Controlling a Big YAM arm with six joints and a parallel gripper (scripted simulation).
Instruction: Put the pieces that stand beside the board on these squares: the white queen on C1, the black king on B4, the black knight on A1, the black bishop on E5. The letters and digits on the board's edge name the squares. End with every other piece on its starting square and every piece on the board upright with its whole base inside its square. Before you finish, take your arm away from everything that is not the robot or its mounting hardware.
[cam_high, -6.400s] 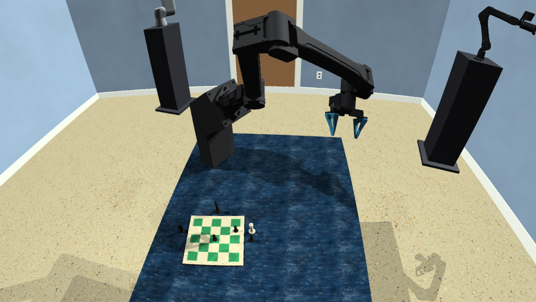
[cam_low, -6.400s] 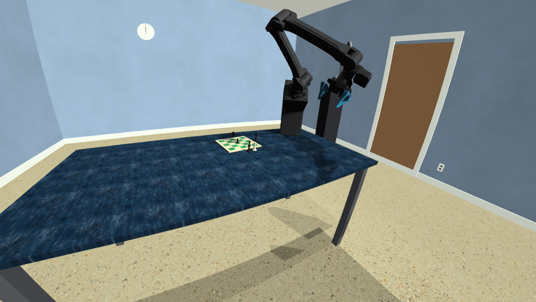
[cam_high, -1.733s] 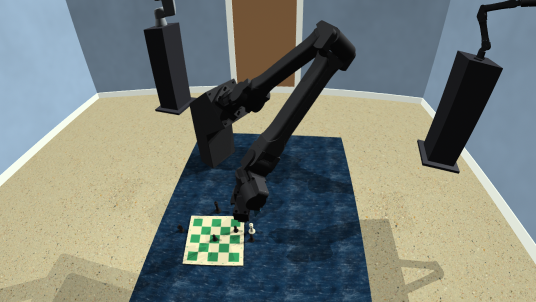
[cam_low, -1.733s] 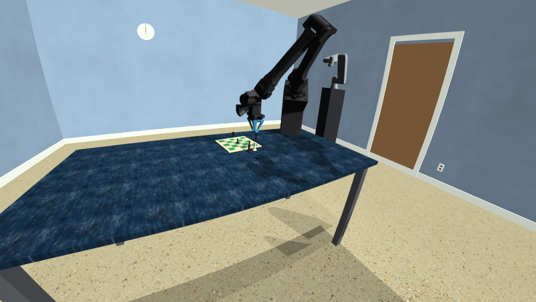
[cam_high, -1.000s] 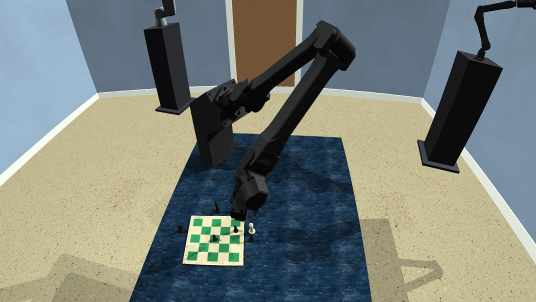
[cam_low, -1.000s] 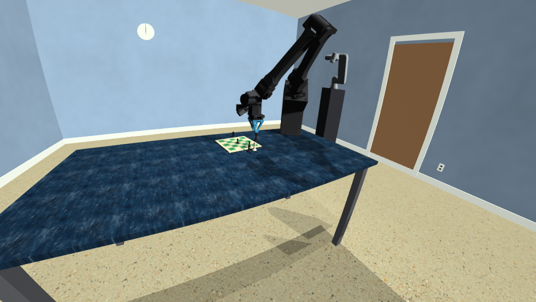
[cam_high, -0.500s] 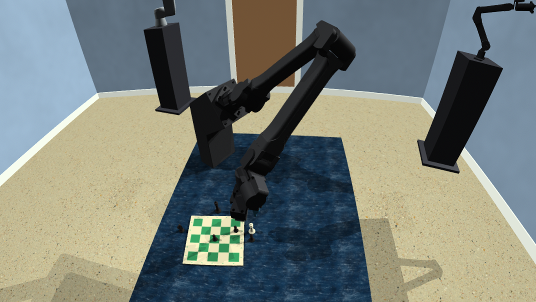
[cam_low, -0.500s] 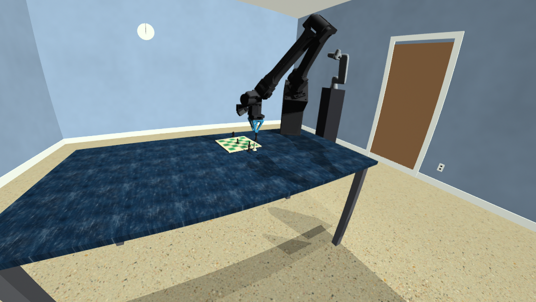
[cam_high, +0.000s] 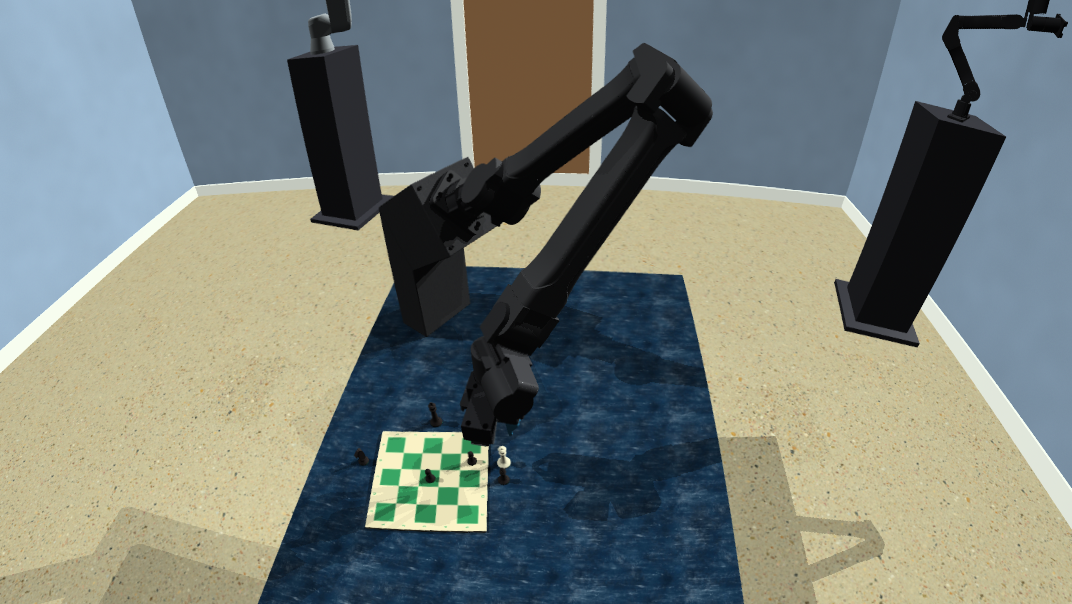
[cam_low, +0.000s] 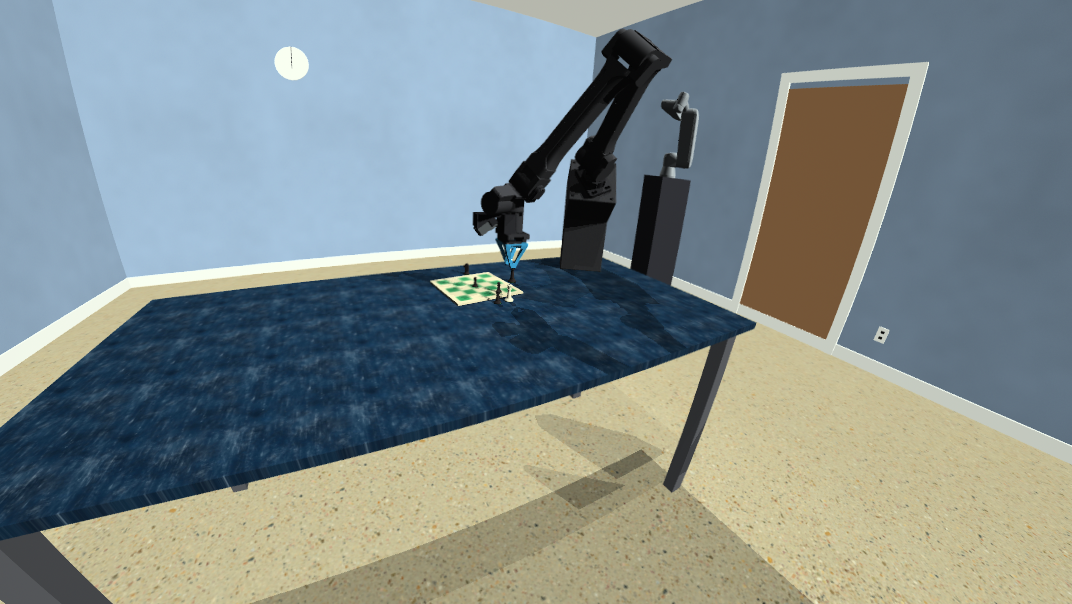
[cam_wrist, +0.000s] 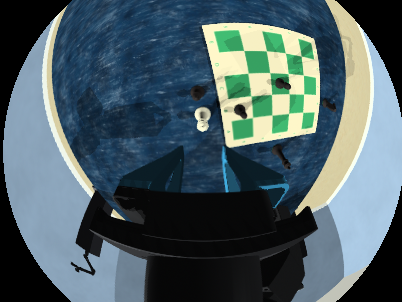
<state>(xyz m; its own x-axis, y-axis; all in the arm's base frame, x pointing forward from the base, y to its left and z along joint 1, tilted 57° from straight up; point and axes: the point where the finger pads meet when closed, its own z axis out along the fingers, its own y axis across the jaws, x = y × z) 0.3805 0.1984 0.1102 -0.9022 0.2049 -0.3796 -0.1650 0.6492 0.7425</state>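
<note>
Now: the white queen 9 cm below my hand. From my hand the other things lie so: black king: 4 cm behind, 17 cm to the right, 8 cm below; then cream board: 9 cm ahead, 11 cm to the right, 11 cm below.
</note>
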